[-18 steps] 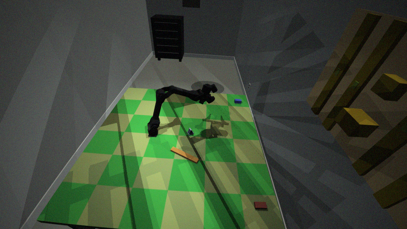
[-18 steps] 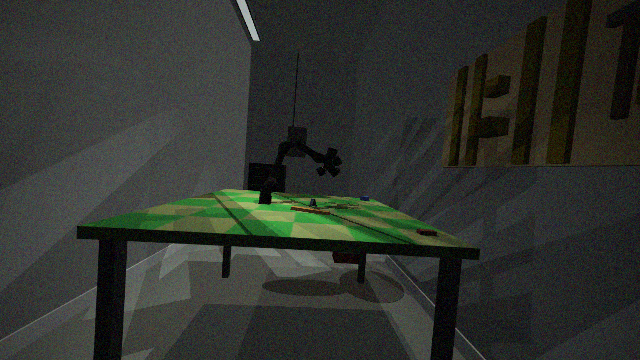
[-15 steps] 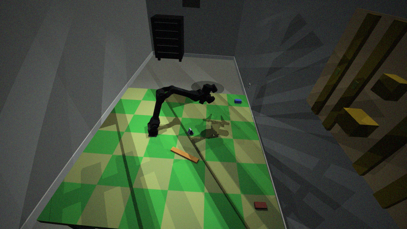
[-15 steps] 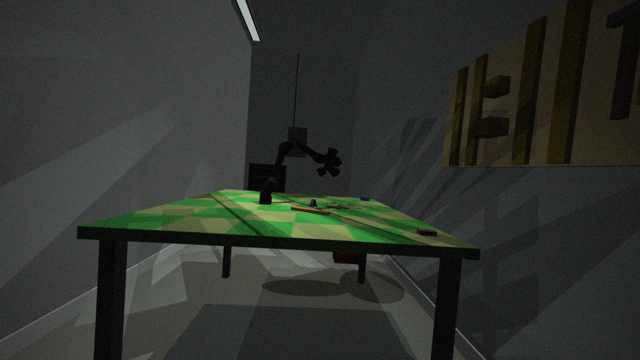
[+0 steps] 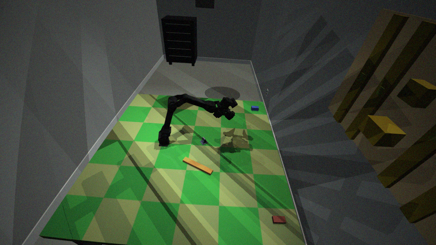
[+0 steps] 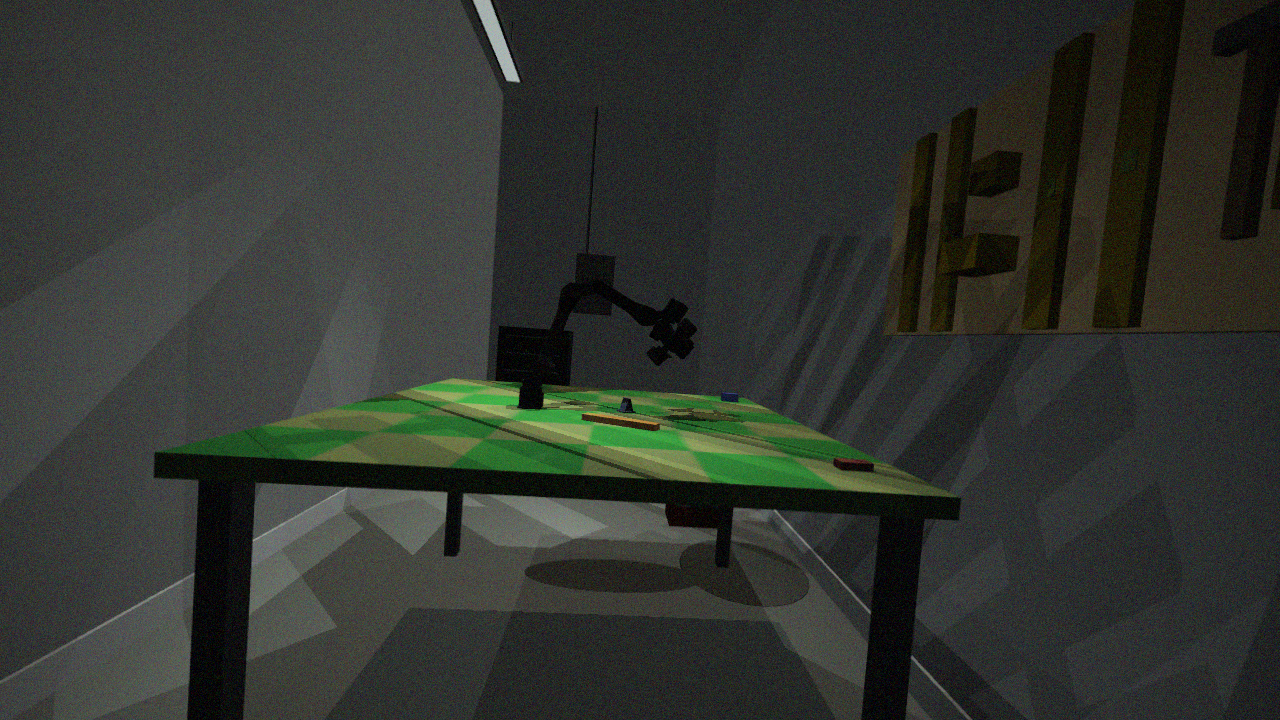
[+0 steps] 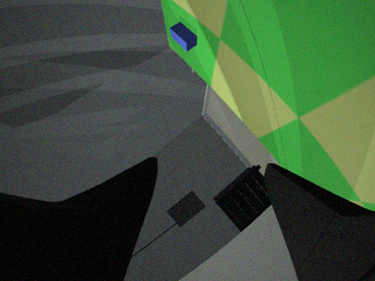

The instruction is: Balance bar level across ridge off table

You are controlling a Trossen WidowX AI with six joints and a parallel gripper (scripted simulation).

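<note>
Right now my gripper tip is 430 mm to the left of the orange bar, 200 mm past it and 190 mm above it. The rest, counted from my gripper tip: flat red block: 740 mm to the right, 270 mm ahead, 190 mm below; small blue block: 270 mm ahead, 260 mm to the left, 180 mm below.
</note>
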